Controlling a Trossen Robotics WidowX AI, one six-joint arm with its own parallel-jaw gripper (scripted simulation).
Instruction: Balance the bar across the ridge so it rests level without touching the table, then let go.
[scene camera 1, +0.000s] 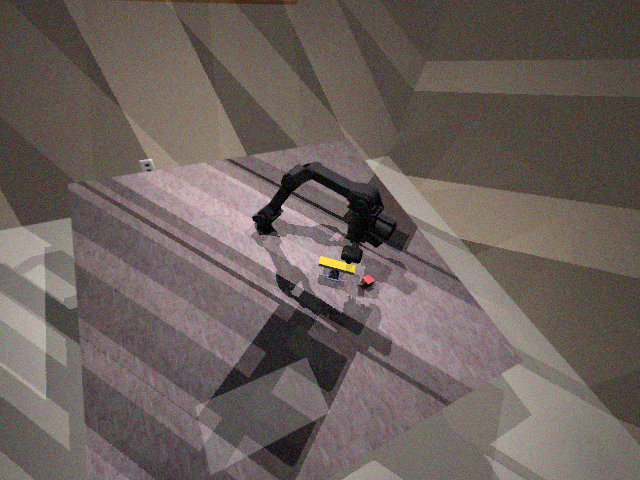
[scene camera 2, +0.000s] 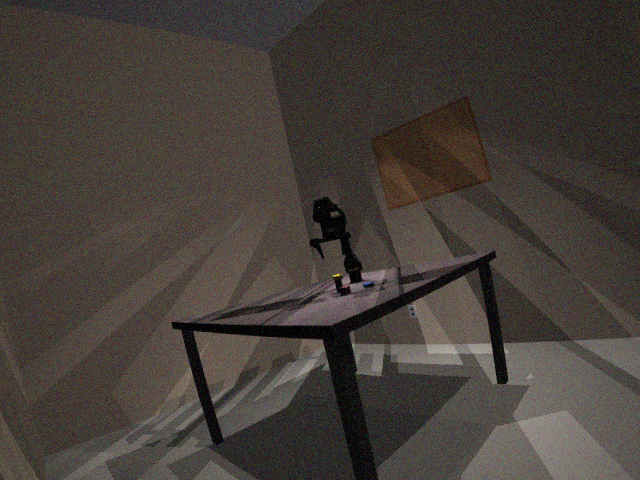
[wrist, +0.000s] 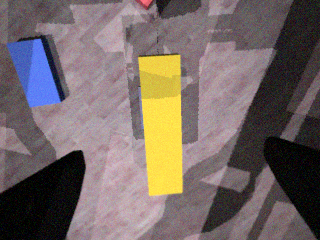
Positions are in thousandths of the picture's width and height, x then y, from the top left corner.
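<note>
In scene camera 1 you'd see my gripper (scene camera 1: 548, 526), which is open and holds nothing. Scene camera 1 does not show the blue block, hidden by my gripper. The wrist view has my gripper (wrist: 548, 631) too, along with a yellow bar (wrist: 502, 335) and that blue block (wrist: 108, 265).
</note>
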